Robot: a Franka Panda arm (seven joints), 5 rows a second.
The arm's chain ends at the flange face. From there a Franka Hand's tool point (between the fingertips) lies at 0.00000 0.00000 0.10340 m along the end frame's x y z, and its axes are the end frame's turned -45 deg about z.
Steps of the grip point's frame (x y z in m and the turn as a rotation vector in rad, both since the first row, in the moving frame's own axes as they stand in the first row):
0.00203 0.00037 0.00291 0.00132 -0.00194 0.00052
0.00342 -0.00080 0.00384 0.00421 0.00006 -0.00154
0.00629 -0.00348 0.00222 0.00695 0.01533 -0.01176
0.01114 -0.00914 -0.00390 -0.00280 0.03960 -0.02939
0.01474 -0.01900 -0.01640 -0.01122 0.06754 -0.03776
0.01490 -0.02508 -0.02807 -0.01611 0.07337 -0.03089
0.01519 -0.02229 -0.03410 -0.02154 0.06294 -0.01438
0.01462 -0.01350 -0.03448 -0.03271 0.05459 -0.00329
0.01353 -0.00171 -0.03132 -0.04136 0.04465 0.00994
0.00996 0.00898 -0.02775 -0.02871 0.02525 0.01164
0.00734 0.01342 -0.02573 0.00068 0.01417 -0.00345
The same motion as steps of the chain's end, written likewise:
0.00194 -0.00122 0.00291 -0.00044 -0.00231 0.00052
0.00216 -0.00267 0.00384 0.00302 -0.00293 -0.00154
0.00138 -0.00528 0.00223 0.01575 0.00593 -0.01176
-0.00165 -0.01161 -0.00382 0.02602 0.02998 -0.02939
-0.00869 -0.01964 -0.01616 0.03982 0.05569 -0.03776
-0.01367 -0.02399 -0.02778 0.04049 0.06327 -0.03089
-0.01117 -0.02343 -0.03387 0.02927 0.05974 -0.01438
-0.00558 -0.01827 -0.03427 0.01547 0.06173 -0.00329
0.00207 -0.01057 -0.03113 0.00233 0.06082 0.00994
0.00945 -0.00097 -0.02767 -0.00245 0.03816 0.01164
0.01370 0.00539 -0.02572 0.01050 0.00954 -0.00345

